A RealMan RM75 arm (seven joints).
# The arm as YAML. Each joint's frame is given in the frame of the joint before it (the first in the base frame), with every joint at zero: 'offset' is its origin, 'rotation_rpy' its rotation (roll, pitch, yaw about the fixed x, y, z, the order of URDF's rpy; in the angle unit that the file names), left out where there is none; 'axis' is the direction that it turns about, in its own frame. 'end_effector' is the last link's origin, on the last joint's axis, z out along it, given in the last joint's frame.
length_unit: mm
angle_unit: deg
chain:
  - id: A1
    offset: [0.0, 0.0, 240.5]
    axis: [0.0, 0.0, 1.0]
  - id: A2
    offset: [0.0, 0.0, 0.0]
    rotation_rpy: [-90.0, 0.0, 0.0]
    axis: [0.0, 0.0, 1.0]
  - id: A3
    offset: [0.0, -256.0, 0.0]
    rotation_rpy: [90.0, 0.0, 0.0]
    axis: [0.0, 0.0, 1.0]
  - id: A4
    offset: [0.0, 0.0, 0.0]
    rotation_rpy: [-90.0, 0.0, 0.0]
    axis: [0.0, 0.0, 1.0]
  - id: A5
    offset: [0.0, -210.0, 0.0]
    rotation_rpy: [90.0, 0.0, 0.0]
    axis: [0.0, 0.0, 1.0]
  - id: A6
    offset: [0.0, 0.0, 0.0]
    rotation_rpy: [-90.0, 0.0, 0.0]
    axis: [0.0, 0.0, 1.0]
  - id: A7
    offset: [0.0, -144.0, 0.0]
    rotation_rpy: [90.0, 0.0, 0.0]
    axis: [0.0, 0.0, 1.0]
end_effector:
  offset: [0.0, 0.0, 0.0]
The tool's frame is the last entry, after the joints.
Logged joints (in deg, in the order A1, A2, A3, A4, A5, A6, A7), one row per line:
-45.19 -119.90 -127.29 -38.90 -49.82 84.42 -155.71
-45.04 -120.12 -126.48 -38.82 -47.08 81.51 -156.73
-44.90 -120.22 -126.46 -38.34 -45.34 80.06 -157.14
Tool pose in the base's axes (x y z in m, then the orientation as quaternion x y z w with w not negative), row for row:
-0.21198 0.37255 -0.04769 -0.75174 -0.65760 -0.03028 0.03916
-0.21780 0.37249 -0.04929 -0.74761 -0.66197 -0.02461 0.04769
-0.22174 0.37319 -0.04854 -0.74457 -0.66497 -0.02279 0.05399
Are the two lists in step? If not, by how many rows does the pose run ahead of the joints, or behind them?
The pose runs 2 rows ahead of the joints: the pose in row i belongs to the joints in row i + 2.
